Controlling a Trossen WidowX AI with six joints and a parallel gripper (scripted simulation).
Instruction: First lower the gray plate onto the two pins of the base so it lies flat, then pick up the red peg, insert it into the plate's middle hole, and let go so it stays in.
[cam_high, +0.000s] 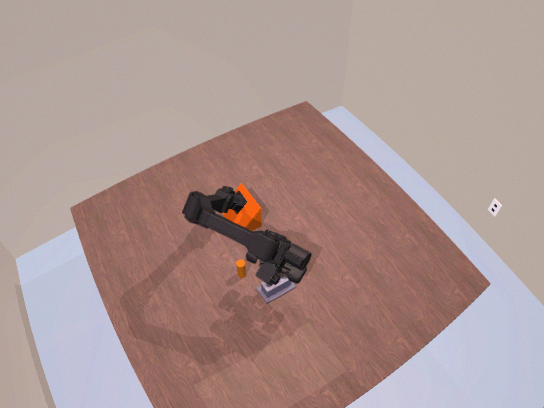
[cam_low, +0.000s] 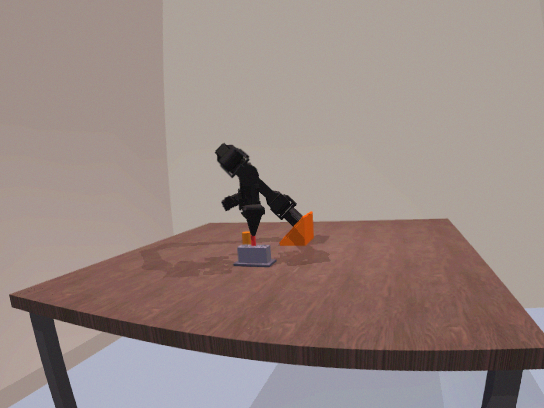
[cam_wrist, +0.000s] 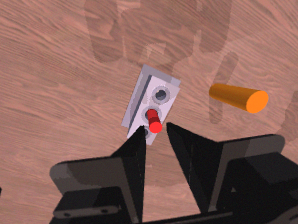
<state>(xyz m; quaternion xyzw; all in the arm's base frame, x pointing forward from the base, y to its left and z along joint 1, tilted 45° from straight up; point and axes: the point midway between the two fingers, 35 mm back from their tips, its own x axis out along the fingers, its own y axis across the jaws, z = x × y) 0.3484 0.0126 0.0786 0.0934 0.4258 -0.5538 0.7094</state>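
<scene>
The red peg is 10 mm below my gripper tip. From my gripper tip the other things lie so: gray plate (50 mm below); then base (80 mm below); then orange cylinder (110 mm behind, 70 mm to the right, 50 mm below).
</scene>
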